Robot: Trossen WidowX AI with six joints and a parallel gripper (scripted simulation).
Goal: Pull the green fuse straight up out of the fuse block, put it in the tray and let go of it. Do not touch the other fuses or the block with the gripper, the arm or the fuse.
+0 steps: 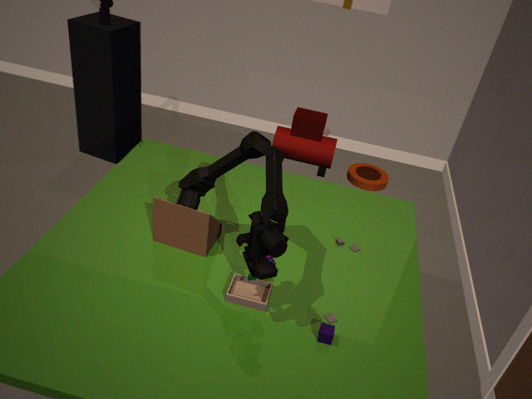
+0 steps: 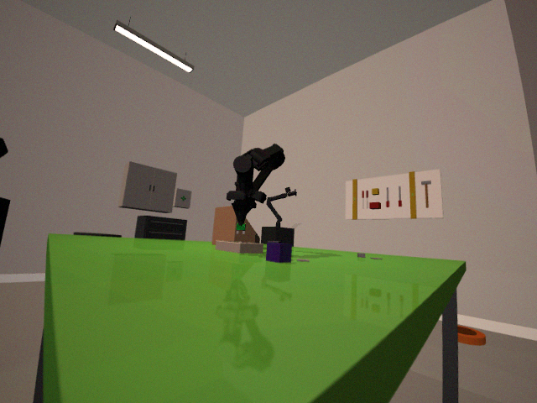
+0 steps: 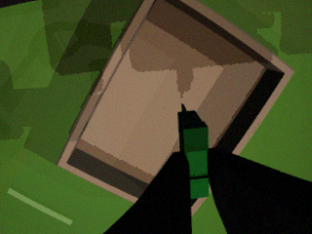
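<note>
Right now the green fuse is 10 mm below my gripper tip. Also, from my gripper tip: beige tray (80 mm below).
</note>
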